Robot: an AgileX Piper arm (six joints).
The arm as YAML. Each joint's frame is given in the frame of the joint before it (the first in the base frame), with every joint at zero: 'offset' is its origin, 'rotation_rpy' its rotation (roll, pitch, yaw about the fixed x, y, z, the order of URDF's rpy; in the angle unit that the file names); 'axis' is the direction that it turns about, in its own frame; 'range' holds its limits. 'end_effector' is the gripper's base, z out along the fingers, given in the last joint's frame.
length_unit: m
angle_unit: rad
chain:
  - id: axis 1
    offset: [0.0, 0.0, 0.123]
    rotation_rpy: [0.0, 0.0, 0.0]
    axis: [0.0, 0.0, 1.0]
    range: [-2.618, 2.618]
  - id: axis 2
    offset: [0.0, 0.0, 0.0]
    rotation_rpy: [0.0, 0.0, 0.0]
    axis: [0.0, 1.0, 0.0]
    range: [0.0, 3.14]
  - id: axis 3
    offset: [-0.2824, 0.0, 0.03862]
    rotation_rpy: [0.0, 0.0, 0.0]
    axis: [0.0, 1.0, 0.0]
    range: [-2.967, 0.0]
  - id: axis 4
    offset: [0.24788, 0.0, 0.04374]
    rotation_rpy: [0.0, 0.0, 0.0]
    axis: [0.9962, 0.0, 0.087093]
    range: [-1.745, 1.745]
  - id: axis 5
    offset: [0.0, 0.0, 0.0]
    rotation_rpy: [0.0, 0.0, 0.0]
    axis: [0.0, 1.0, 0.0]
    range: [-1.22, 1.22]
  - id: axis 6
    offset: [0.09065, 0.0, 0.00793]
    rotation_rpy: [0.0, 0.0, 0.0]
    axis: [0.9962, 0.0, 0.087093]
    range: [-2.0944, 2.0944]
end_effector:
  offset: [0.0, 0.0, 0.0]
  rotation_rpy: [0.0, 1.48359, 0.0]
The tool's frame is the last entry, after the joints.
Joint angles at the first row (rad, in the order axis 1, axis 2, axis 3, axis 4, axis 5, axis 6):
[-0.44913, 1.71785, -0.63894, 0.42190, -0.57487, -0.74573]
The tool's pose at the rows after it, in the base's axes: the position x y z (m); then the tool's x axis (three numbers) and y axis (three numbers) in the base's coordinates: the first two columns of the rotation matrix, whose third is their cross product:
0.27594, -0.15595, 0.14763, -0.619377, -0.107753, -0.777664, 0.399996, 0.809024, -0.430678
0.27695, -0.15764, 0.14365, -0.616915, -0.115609, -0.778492, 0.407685, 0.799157, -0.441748
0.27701, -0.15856, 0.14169, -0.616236, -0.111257, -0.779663, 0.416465, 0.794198, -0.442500
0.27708, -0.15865, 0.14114, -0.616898, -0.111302, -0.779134, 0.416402, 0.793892, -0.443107
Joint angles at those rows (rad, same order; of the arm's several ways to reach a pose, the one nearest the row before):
[-0.44913, 1.75823, -0.63894, 0.42444, -0.58441, -0.74572]
[-0.44913, 1.77952, -0.63894, 0.42444, -0.61949, -0.74572]
[-0.44913, 1.78874, -0.63892, 0.43247, -0.63294, -0.74571]
[-0.44911, 1.79093, -0.63894, 0.43252, -0.63471, -0.74575]

